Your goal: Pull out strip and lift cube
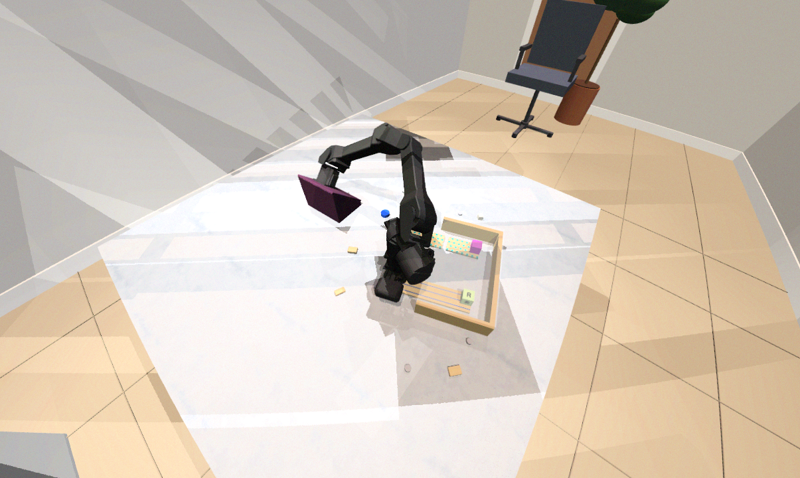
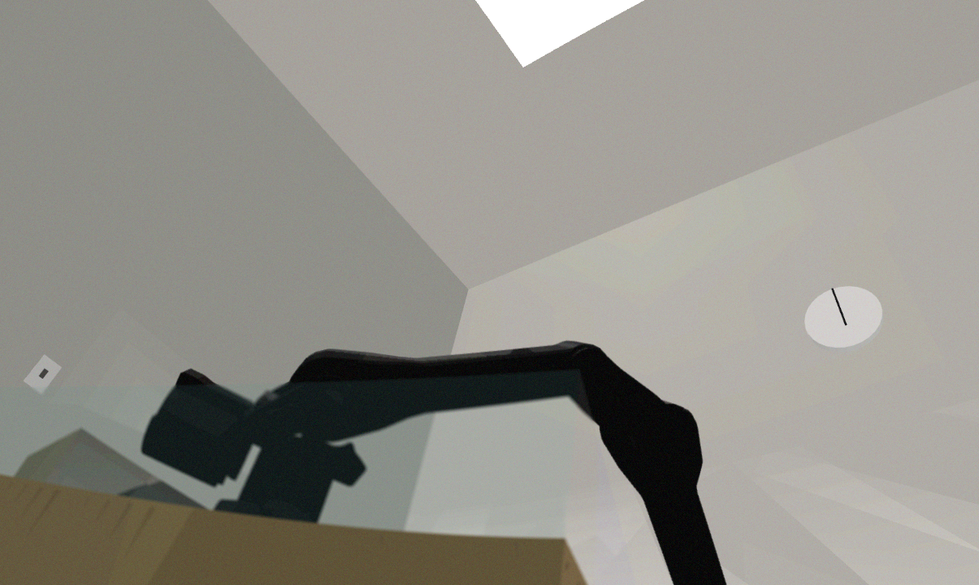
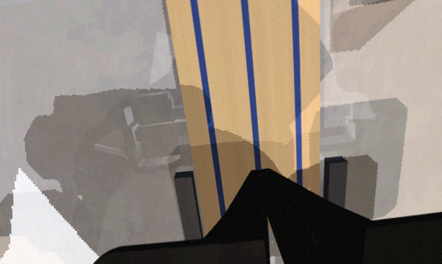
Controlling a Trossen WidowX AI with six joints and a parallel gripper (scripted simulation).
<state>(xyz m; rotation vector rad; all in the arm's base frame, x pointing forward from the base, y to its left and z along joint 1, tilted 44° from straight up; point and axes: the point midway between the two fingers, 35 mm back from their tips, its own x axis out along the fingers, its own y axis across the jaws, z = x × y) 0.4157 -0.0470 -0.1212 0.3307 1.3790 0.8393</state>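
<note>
The strip is 80 mm ahead of my gripper tip and 30 mm to the left of it. Also, from my gripper tip: tan scrap (240 mm ahead, 100 mm to the right).
</note>
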